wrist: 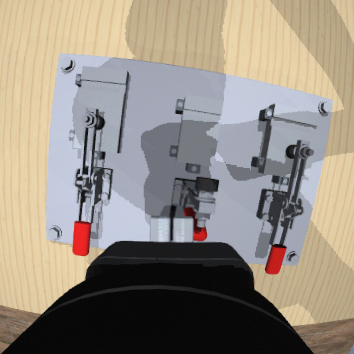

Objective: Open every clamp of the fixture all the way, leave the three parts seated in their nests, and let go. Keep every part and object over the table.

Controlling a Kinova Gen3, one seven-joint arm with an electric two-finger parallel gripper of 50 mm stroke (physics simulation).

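The pale fixture plate lies under my gripper in the wrist view. Three grey parts sit in their nests. The left clamp and the right clamp lie down, with their tips over the left and right parts; their red handles point toward the near edge. The middle clamp is swung back, its black tip off the middle part. Its red handle is partly hidden by my gripper. My gripper is shut and empty, just left of that handle.
Bolts stand at the plate's corners. The light wooden table surrounds the plate. A darker wooden surface shows beyond the table's near edge. Shadows cross the plate and table.
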